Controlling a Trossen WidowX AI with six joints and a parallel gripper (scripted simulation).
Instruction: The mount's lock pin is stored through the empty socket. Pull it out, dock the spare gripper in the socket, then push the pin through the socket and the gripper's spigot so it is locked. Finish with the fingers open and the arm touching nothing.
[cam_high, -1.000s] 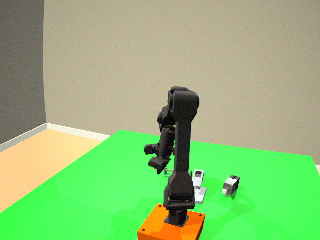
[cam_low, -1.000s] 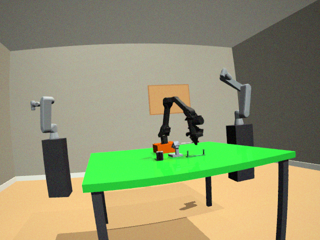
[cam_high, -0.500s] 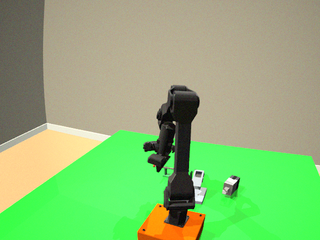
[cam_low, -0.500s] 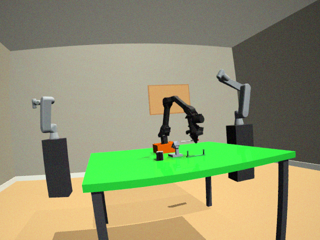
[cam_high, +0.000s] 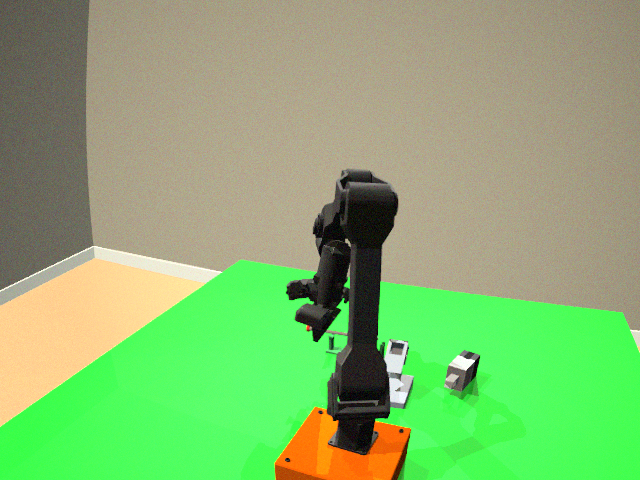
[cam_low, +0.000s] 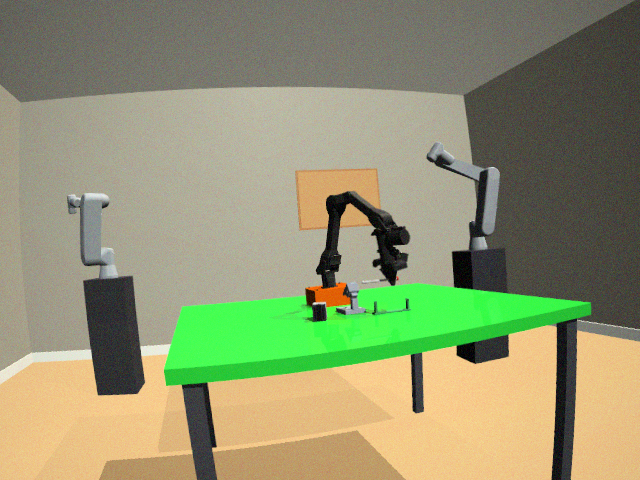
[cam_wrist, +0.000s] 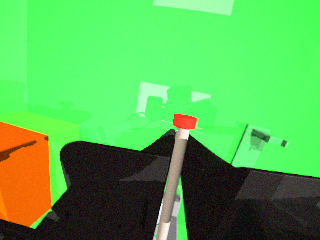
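Right now my gripper tip is 110 mm short of the pin cradle, 50 mm to the left of it and 60 mm above it. From my gripper tip the other things lie so: socket (10 mm ahead, 170 mm to the right, 30 mm below); spare gripper (70 mm ahead, 300 mm to the right, 60 mm below).
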